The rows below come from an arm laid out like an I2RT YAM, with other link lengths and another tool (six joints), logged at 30 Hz.
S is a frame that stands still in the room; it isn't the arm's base.
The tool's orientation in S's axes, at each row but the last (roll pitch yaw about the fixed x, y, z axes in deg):
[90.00 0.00 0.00]
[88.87 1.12 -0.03]
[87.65 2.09 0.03]
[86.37 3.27 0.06]
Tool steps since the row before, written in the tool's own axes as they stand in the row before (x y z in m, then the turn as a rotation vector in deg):
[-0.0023 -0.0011 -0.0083 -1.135 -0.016 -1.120]
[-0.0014 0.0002 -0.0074 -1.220 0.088 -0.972]
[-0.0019 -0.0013 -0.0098 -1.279 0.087 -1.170]
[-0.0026 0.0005 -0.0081 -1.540 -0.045 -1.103]
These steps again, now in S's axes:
[-0.0023 0.0083 -0.0011 -1.135 1.120 -0.016]
[-0.0014 0.0074 0.0001 -1.218 0.974 0.093]
[-0.0020 0.0097 -0.0016 -1.277 1.172 0.086]
[-0.0026 0.0081 0.0001 -1.545 1.096 -0.027]

